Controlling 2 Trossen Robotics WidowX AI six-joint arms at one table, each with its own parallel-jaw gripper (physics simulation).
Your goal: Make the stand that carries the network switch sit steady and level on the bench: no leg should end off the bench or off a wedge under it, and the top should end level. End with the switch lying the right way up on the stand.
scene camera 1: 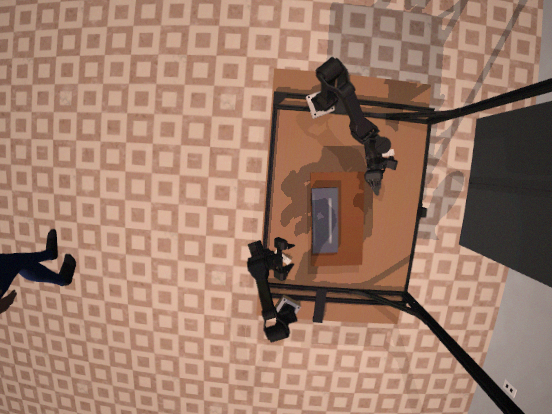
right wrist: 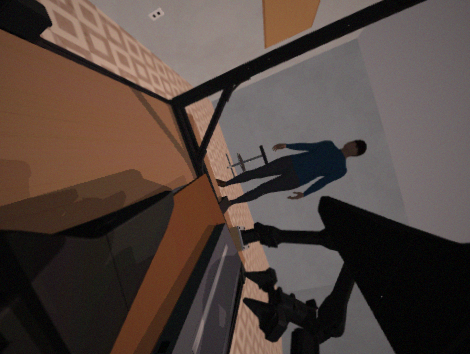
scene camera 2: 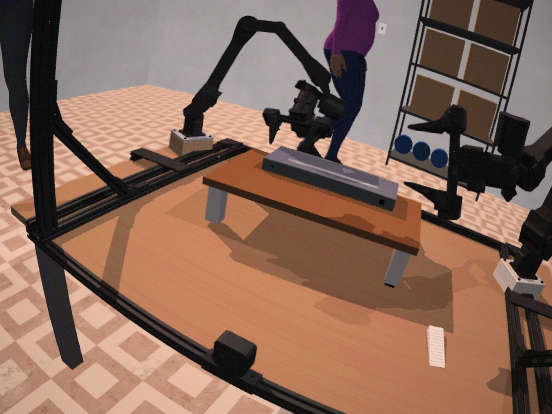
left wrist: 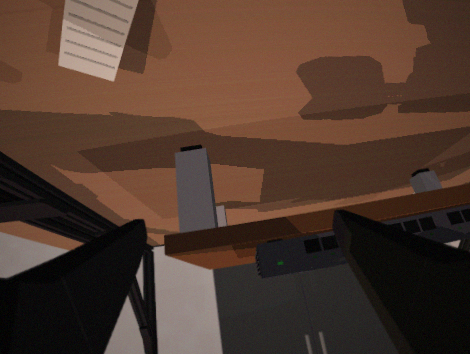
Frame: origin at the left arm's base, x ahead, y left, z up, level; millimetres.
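Seen in the pictures: left gripper, fingertip midpoint: (scene camera 1: 294, 254) (right wrist: 243, 285) (left wrist: 240, 224); right gripper, fingertip midpoint: (scene camera 1: 378, 192) (right wrist: 247, 200) (scene camera 2: 406, 154); left arm's base, origin of the base link: (scene camera 1: 287, 310) (right wrist: 244, 237) (scene camera 2: 191, 133); right arm's base, origin of the base link: (scene camera 1: 320, 102) (scene camera 2: 523, 271).
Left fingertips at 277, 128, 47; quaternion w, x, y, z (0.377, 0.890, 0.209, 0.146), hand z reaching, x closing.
Note:
Offsets run from my left fingertips to a thing's top centre, as dx, dy, dz. Level surfaces: height alone.
The orange-brown stand (scene camera 1: 351, 225) (scene camera 2: 235, 175) (right wrist: 200, 200) stands on the bench with grey, black-footed legs; whether every foot touches is unclear. The grey switch {+203, -35, +25} (scene camera 1: 325, 220) (scene camera 2: 330, 175) (left wrist: 295, 257) (right wrist: 215, 295) lies flat on its top, toward one long side. A ribbed white wedge {+612, -140, -92} (scene camera 2: 436, 346) lies apart from the stand, mostly hidden under the right arm in scene camera 1. Another wedge {-67, +23, -92} (left wrist: 95, 40) (scene camera 1: 286, 259) lies below the left gripper. My left gripper (scene camera 1: 292, 256) (scene camera 2: 292, 142) (left wrist: 240, 224) is open beside the stand. My right gripper (scene camera 1: 376, 189) (scene camera 2: 408, 155) (right wrist: 247, 200) is open near the stand's end.
A black rail frame (scene camera 1: 419, 210) (scene camera 2: 145, 330) borders the bench {dz -104} (scene camera 1: 395, 240) (scene camera 2: 210, 310). A black block (scene camera 2: 235, 352) sits on its front rail. A diagonal post (scene camera 1: 450, 350) rises from one corner. People (scene camera 2: 350, 65) (right wrist: 315, 162) and a shelf rack (scene camera 2: 460, 34) stand beyond the bench.

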